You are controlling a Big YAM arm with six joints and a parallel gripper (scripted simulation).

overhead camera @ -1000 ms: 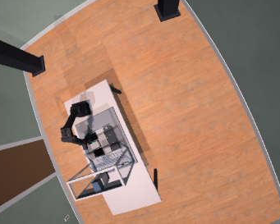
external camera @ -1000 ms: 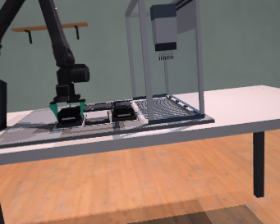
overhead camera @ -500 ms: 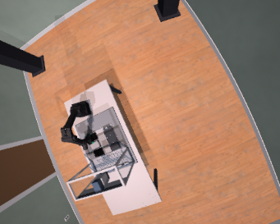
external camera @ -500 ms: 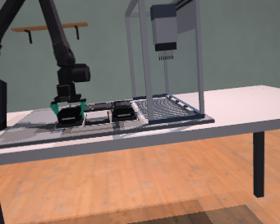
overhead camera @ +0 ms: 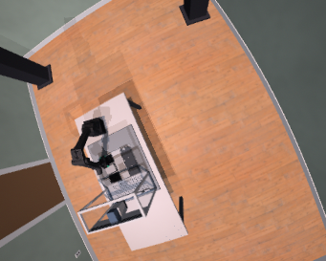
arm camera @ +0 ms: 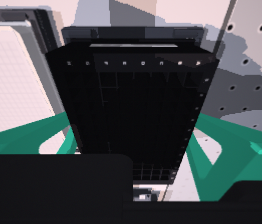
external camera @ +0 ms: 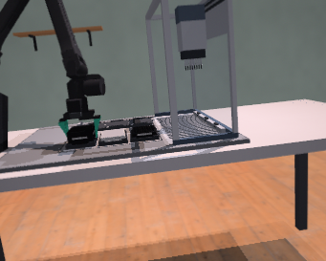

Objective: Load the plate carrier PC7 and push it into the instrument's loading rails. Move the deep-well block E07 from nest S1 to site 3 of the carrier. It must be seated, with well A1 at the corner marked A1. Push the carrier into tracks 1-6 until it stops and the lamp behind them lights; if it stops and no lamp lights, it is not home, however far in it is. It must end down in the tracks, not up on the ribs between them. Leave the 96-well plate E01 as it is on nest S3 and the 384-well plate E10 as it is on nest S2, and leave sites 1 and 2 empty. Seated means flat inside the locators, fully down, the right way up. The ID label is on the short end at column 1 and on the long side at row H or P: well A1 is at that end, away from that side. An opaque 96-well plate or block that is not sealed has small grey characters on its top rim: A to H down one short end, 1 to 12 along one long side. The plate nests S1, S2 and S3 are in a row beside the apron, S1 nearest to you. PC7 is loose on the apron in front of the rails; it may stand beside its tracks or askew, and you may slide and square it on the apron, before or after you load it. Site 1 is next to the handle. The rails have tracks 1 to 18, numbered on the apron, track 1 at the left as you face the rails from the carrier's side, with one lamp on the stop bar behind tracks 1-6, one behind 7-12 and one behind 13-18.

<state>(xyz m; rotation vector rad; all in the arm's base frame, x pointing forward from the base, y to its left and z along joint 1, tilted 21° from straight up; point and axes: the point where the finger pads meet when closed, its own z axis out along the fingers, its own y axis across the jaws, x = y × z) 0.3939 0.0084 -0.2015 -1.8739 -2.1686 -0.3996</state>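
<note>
Right now my hand is 10 mm below the black deep-well block E07. Round my hand: dark carrier PC7 (270 mm to the left, 80 mm ahead, 10 mm below).
</note>
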